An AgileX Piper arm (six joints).
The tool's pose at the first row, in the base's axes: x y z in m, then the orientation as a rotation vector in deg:
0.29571, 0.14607, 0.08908, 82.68, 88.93, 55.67
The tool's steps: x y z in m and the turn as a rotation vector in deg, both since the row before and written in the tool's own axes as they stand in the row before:
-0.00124, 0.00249, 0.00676, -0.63, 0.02, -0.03
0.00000, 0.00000, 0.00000, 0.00, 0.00, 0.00
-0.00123, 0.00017, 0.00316, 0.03, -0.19, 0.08
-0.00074, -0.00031, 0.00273, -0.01, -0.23, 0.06
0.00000, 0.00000, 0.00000, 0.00, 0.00, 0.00
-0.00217, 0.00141, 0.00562, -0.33, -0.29, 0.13
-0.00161, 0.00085, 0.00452, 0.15, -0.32, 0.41
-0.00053, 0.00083, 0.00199, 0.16, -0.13, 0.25
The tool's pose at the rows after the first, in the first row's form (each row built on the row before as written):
0.30295, 0.14512, 0.08874, 82.21, 88.53, 56.08
0.30295, 0.14512, 0.08874, 82.21, 88.53, 56.08
0.30598, 0.14397, 0.08773, 82.36, 88.37, 55.95
0.30841, 0.14326, 0.08642, 82.47, 88.16, 55.79
0.30841, 0.14326, 0.08642, 82.47, 88.16, 55.79
0.31421, 0.14125, 0.08565, 82.44, 87.65, 55.83
0.31876, 0.13973, 0.08479, 83.00, 87.28, 55.70
0.32093, 0.13925, 0.08482, 83.37, 87.15, 55.64

